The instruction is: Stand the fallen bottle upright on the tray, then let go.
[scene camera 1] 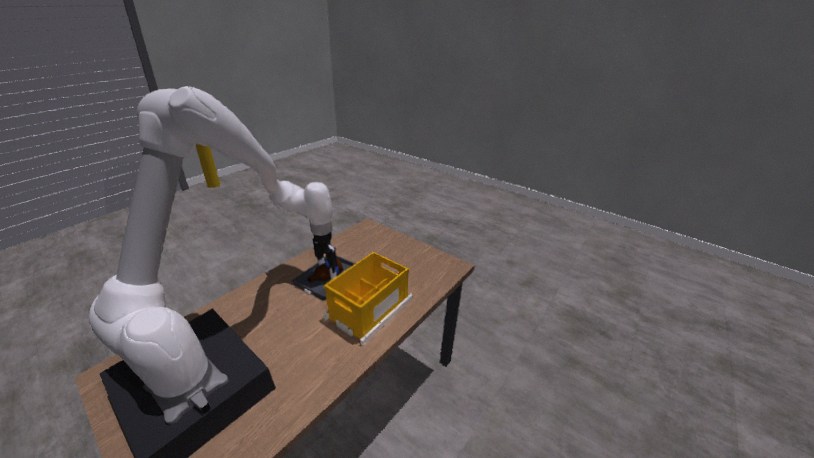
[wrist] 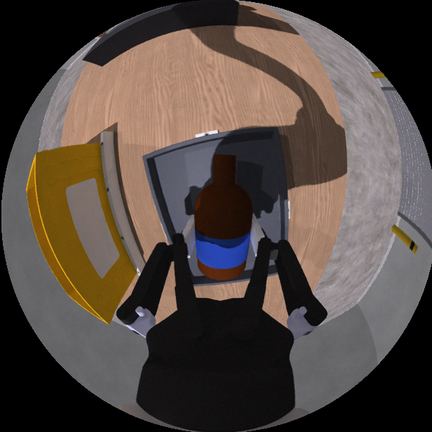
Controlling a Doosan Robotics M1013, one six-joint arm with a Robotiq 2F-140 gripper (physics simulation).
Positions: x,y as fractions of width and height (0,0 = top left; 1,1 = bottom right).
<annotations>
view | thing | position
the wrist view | my gripper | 0.52,0.52
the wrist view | brown bottle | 0.52,0.49
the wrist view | white low rail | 0.25,0.34
</annotations>
